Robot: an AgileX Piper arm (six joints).
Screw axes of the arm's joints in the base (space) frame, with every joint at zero. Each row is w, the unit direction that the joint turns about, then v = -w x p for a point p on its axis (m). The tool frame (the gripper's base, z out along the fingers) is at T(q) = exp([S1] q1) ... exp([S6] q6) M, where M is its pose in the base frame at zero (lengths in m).
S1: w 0 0 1 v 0 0 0
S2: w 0 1 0 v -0.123 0 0
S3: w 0 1 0 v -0.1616 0 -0.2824
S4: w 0.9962 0 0.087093 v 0 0.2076 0
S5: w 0 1 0 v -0.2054 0 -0.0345
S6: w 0.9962 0 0.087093 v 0 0.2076 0
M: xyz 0.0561 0 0.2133 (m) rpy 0 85.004 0 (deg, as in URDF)
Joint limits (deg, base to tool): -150..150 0..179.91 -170..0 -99.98..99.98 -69.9..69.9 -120..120
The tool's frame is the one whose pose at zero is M.
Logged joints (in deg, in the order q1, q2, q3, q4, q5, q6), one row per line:
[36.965 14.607 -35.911 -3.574 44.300 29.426]
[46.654 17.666 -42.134 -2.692 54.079 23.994]
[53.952 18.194 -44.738 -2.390 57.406 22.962]
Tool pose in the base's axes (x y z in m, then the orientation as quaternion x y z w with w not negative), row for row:
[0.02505 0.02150 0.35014 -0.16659 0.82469 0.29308 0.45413]
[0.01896 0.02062 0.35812 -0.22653 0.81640 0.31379 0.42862]
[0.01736 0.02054 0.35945 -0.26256 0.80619 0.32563 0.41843]
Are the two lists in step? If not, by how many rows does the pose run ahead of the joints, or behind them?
The pose runs 1 row ahead of the joints: the pose in row i belongs to the joints in row i + 1.
